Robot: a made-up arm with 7 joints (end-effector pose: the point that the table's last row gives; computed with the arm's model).
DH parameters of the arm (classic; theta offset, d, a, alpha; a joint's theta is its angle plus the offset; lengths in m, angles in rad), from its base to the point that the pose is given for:
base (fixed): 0 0.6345 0.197 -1.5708
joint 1: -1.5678 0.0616 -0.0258 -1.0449
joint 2: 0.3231 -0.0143 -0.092 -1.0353
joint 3: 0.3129 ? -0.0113 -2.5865
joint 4: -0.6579 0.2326 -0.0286 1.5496
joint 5: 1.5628 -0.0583 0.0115 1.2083
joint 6: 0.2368 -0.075 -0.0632 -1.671
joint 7: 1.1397 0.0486 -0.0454 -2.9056
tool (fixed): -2.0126 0.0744 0 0
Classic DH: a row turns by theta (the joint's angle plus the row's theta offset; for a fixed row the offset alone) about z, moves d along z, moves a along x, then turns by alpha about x.
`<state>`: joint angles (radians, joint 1 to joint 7).
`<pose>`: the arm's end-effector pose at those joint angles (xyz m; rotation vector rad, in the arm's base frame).
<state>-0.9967 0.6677 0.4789 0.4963 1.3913 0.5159 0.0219</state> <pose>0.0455 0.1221 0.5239 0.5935 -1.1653 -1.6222</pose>
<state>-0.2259 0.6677 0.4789 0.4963 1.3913 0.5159 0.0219</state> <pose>0.0112 0.1221 0.6607 -0.0564 -0.5856 -1.6255</pose>
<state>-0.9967 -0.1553 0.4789 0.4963 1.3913 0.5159 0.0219</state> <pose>0.1502 0.1419 0.4420 0.3465 -2.0553 -1.7224</pose>
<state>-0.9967 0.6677 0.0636 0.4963 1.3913 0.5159 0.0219</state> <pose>0.0444 0.1274 0.5343 0.2406 -1.4309 -1.3986</pose>
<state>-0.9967 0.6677 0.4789 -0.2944 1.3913 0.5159 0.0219</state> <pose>0.0794 0.0299 0.4659 1.2634 -0.5293 -1.4543</pose>
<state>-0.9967 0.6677 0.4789 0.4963 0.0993 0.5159 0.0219</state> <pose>0.0699 0.1629 0.5526 0.5545 -1.2660 -0.2213</pose>
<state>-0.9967 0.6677 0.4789 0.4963 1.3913 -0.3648 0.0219</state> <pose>0.1151 0.0897 0.4883 1.1419 -0.4862 -1.1494</pose>
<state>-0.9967 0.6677 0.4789 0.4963 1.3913 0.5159 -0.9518</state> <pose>0.0546 0.1132 0.5675 -0.1825 -1.0819 -0.9248</pose>
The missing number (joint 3, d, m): 0.0702
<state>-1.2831 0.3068 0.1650 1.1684 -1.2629 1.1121 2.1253</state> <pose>0.2044 0.1968 0.3587 0.8602 -0.8088 -0.6738</pose>
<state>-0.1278 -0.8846 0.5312 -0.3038 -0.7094 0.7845 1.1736</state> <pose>0.0409 0.0187 0.4539 0.8170 -0.7998 0.0230</pose>
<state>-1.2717 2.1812 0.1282 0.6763 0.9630 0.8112 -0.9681</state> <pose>0.0292 -0.0421 0.6973 0.2397 -1.0629 0.2764</pose>
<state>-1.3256 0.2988 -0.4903 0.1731 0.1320 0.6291 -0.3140</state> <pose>0.1417 0.1849 0.4982 -0.7024 -1.6282 0.1638</pose>
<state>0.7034 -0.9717 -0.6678 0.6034 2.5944 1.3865 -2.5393</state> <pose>0.0373 0.0958 0.5377 2.3148 -0.0105 0.9885</pose>
